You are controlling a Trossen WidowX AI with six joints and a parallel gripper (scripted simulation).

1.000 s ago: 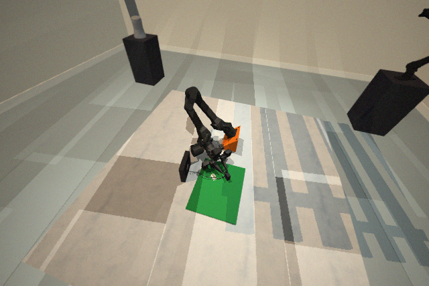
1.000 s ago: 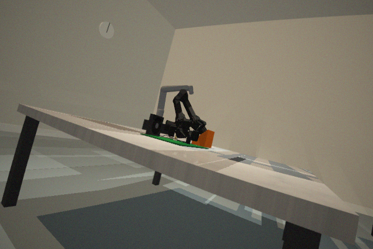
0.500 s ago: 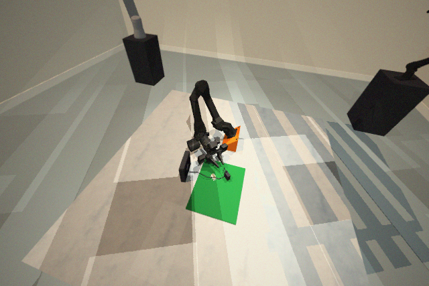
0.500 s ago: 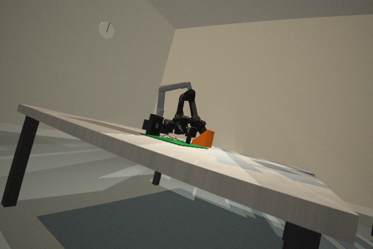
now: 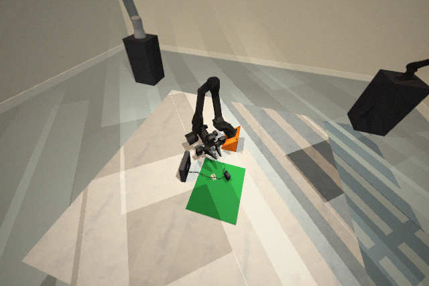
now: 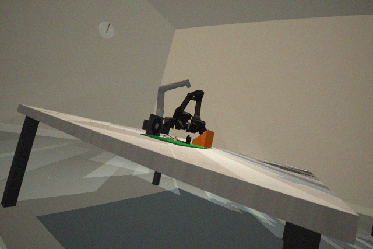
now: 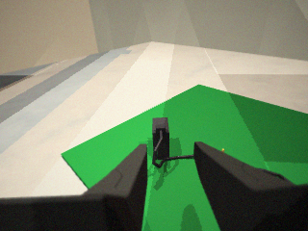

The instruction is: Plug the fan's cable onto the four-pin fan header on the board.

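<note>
The black fan cable plug is 70 mm to the left of my gripper tip, 60 mm below it and 60 mm ahead of it. Round my gripper tip: green board (120 mm ahead, 100 mm below, 40 mm to the left); black fan (150 mm to the right, 90 mm ahead, 20 mm below); four-pin header (80 mm below, 80 mm ahead).
</note>
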